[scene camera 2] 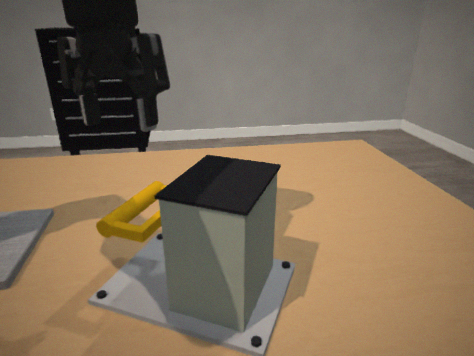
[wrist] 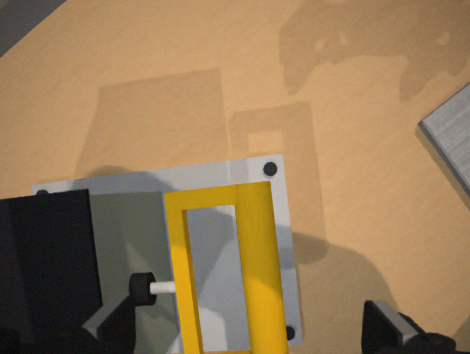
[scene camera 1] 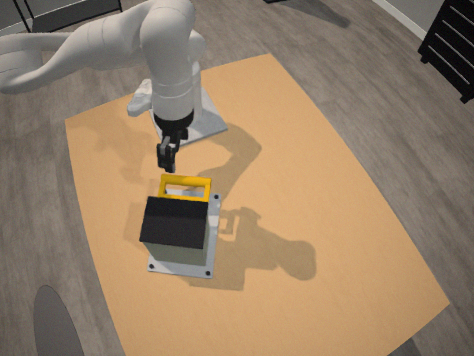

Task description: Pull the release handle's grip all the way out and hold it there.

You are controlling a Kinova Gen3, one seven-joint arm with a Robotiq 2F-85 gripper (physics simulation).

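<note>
The release handle's yellow grip (scene camera 1: 186,180) (scene camera 2: 131,209) (wrist: 257,250) is a round bar on a rectangular frame. A thin white rod (wrist: 162,287) joins it to a black collar (wrist: 142,288) on the grey-green housing (scene camera 1: 180,253) (scene camera 2: 215,260) (wrist: 130,225), which has a black top (scene camera 1: 175,220) (scene camera 2: 220,182) (wrist: 55,240). The housing stands on a grey plate (scene camera 1: 212,235) (scene camera 2: 130,295) (wrist: 250,167). My gripper (scene camera 1: 166,165) (scene camera 2: 120,125) (wrist: 248,325) is open and empty, pointing down, above the grip and apart from it. In the wrist view the fingers show on opposite sides of the bar; its lower end is cut off.
The arm's grey base plate (scene camera 1: 212,120) (scene camera 2: 20,240) (wrist: 450,140) lies on the tan table top (scene camera 1: 310,200) (scene camera 2: 375,225) (wrist: 175,40), on the grip's side of the housing. Black bolt heads mark the housing plate's corners. A black cabinet (scene camera 1: 450,45) (scene camera 2: 70,142) stands beyond the table.
</note>
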